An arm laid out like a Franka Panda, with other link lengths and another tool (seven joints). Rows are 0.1 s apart.
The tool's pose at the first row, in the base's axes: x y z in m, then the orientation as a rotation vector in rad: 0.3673, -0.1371, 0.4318, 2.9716, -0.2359, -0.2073
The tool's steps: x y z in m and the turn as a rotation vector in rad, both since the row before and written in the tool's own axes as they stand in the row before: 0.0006, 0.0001, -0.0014, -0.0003, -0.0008, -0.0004; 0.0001, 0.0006, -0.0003, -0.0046, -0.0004, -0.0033; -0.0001, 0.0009, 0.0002, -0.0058, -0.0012, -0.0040; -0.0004, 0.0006, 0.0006, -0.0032, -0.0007, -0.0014; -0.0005, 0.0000, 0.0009, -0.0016, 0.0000, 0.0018; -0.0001, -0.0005, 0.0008, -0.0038, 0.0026, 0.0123; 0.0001, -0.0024, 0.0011, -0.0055, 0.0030, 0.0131; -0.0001, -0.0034, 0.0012, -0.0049, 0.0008, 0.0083; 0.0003, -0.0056, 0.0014, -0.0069, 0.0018, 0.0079; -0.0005, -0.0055, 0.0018, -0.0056, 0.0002, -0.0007; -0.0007, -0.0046, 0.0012, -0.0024, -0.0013, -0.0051; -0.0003, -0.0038, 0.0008, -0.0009, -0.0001, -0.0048
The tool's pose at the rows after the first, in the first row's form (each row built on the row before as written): 0.3681, -0.1371, 0.4331, 2.9713, -0.2354, -0.2086; 0.3682, -0.1377, 0.4335, 2.9673, -0.2298, -0.2098; 0.3679, -0.1386, 0.4335, 2.9622, -0.2230, -0.2124; 0.3673, -0.1392, 0.4331, 2.9592, -0.2205, -0.2138; 0.3667, -0.1393, 0.4323, 2.9573, -0.2229, -0.2136; 0.3665, -0.1389, 0.4314, 2.9515, -0.2400, -0.2083; 0.3668, -0.1368, 0.4299, 2.9437, -0.2579, -0.2024; 0.3671, -0.1337, 0.4281, 2.9373, -0.2691, -0.2004; 0.3681, -0.1286, 0.4256, 2.9290, -0.2791, -0.1972; 0.3683, -0.1235, 0.4228, 2.9236, -0.2770, -0.1975; 0.3682, -0.1192, 0.4208, 2.9222, -0.2693, -0.2004; 0.3684, -0.1156, 0.4193, 2.9222, -0.2622, -0.2013
